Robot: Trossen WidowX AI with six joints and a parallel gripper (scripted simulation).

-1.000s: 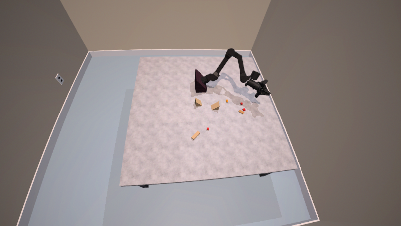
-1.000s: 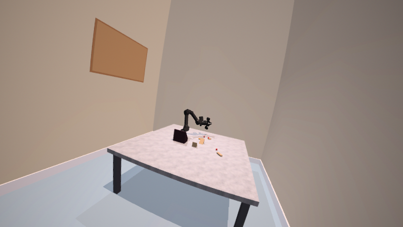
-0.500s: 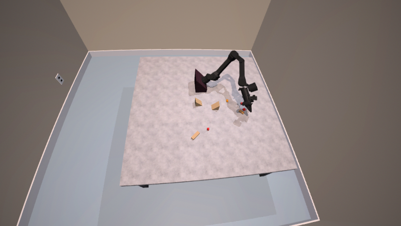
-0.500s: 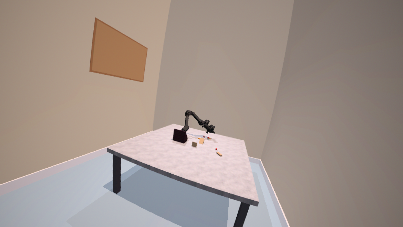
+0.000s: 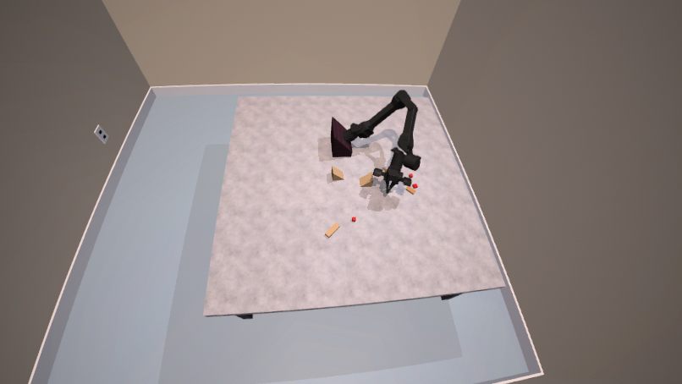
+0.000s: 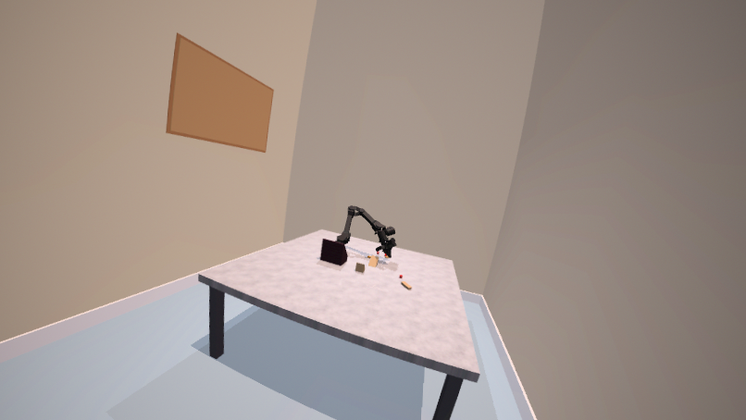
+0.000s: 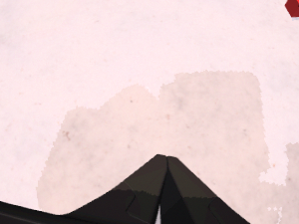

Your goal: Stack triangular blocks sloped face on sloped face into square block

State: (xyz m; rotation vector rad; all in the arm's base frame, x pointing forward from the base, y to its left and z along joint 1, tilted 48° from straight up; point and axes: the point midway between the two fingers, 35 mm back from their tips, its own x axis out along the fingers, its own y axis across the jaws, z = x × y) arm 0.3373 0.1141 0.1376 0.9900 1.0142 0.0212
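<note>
The tan triangular block lies 100 mm behind my gripper tip, 70 mm to the right of it and 40 mm below it.
</note>
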